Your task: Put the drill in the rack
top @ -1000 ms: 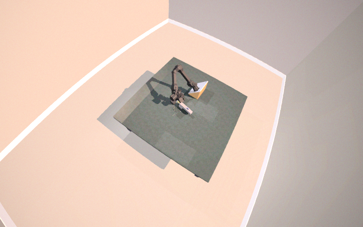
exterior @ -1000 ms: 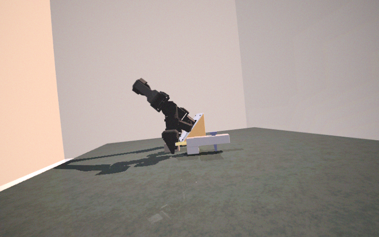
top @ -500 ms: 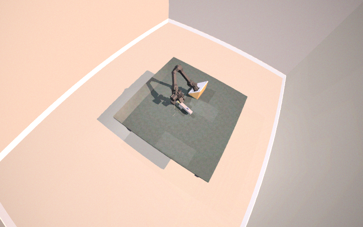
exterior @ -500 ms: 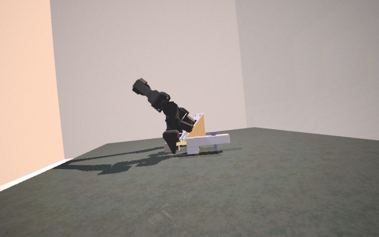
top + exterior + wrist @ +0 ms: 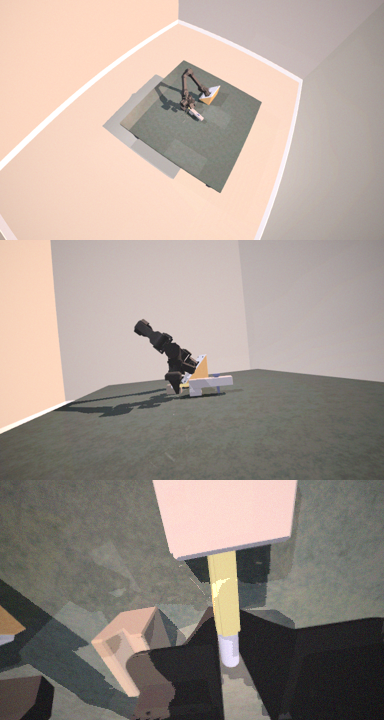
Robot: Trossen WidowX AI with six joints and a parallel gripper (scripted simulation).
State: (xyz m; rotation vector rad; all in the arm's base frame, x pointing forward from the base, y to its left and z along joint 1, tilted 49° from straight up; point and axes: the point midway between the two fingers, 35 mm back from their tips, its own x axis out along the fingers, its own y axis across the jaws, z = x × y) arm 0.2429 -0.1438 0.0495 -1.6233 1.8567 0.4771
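Right now my gripper tip is 40 mm to the right of the drill, 40 mm below it and 10 mm short of it. The rest, counted from my gripper tip: key (170 mm to the left, 40 mm ahead, 40 mm above); rack (80 mm behind, 10 mm to the right, 10 mm above); housing block (140 mm to the left, 30 mm ahead, 30 mm above).
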